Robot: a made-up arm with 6 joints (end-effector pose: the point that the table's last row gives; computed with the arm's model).
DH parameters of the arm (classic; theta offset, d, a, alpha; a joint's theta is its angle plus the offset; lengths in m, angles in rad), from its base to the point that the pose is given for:
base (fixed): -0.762 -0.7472 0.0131 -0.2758
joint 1: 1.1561 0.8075 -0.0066 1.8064
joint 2: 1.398 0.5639 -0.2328 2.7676
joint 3: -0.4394 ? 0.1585 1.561
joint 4: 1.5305 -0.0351 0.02 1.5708
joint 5: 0 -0.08 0.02 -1.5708
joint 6: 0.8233 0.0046 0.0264 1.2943
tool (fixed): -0.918 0.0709 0 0
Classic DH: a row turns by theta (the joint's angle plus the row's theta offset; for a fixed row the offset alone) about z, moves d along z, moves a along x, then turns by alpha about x.
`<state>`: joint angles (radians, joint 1 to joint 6).
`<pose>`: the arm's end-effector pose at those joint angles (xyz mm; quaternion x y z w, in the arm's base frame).
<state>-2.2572 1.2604 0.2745 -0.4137 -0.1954 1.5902</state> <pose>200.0 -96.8 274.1 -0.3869 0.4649 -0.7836 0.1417</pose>
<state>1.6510 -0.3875 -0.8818 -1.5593 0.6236 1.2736</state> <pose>-65.3 -37.5 -42.6 0.1988 -0.6008 0.6170 0.4678</pose>
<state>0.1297 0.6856 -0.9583 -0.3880 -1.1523 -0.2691</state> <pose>223.1 344.1 -22.8 0.1925 -0.5327 -0.1922 0.8014</pose>
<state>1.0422 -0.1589 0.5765 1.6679 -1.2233 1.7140</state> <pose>245.2 258.6 -250.8 0.9226 0.0312 0.3268 0.2024</pose>
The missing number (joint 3, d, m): 0.6161
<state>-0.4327 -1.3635 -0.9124 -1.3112 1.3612 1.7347</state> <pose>-61.6 362.1 -92.9 -0.7507 -0.3305 0.1921 0.5388</pose>
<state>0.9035 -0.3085 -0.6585 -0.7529 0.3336 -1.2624</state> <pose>17.1 163.9 -100.1 0.6358 -0.1739 0.6345 0.4037</pose>
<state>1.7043 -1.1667 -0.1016 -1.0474 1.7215 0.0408</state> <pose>92.3 -47.9 -74.4 -0.5300 0.1081 -0.8361 0.0916</pose>
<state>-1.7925 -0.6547 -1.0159 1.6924 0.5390 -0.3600</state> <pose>162.4 210.5 -242.7 -0.4691 0.7933 -0.1927 0.3370</pose>
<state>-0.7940 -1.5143 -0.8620 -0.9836 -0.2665 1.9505</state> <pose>31.5 413.3 -111.6 -0.5797 0.6017 0.3529 0.4211</pose>
